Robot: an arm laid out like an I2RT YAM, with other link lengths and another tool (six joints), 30 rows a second.
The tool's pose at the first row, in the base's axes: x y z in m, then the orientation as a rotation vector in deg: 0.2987, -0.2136, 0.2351, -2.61, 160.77, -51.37
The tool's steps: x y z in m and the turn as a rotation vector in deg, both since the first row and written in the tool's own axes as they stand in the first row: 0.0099, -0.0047, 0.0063, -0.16, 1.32, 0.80; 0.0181, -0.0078, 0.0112, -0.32, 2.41, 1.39; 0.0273, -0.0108, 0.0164, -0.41, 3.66, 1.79; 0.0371, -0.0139, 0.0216, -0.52, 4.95, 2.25; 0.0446, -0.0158, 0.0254, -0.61, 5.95, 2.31; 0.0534, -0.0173, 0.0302, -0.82, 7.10, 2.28; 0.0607, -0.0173, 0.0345, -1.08, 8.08, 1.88; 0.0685, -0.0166, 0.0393, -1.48, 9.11, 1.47
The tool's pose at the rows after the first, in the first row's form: 0.2901, -0.2219, 0.2310, -0.92, 161.87, -51.32; 0.2829, -0.2280, 0.2275, 0.38, 162.80, -51.25; 0.2748, -0.2342, 0.2235, 1.51, 163.88, -51.36; 0.2661, -0.2406, 0.2194, 2.75, 164.99, -51.43; 0.2594, -0.2449, 0.2161, 3.29, 165.92, -51.55; 0.2517, -0.2497, 0.2116, 3.77, 167.07, -51.55; 0.2454, -0.2528, 0.2069, 3.63, 168.19, -51.52; 0.2387, -0.2556, 0.2013, 3.47, 169.43, -51.29
